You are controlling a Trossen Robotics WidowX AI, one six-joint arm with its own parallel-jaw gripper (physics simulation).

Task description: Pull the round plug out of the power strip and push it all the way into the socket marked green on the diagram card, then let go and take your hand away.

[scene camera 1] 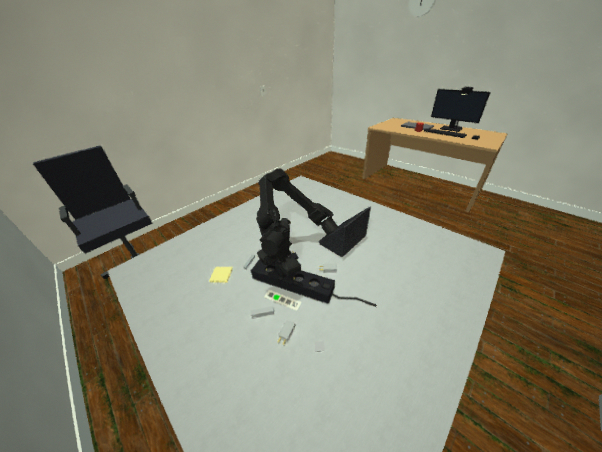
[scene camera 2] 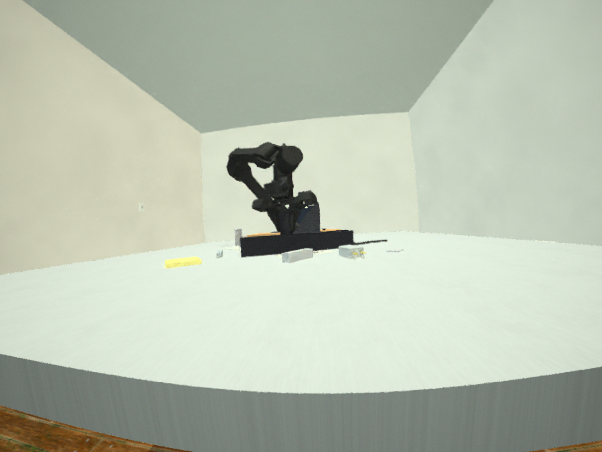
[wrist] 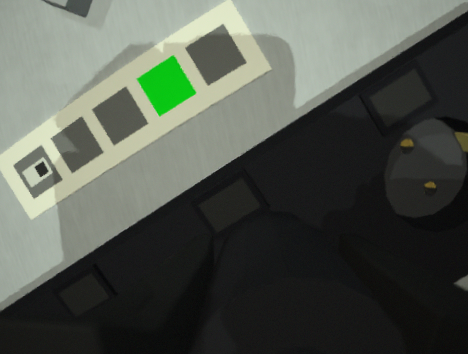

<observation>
In view: the gripper (scene camera 2: 285, 230), a diagram card (wrist: 215, 55) and a black power strip (scene camera 2: 273, 244).
The black power strip also shows in scene camera 1 (scene camera 1: 320, 288) and in the wrist view (wrist: 339, 168).
</observation>
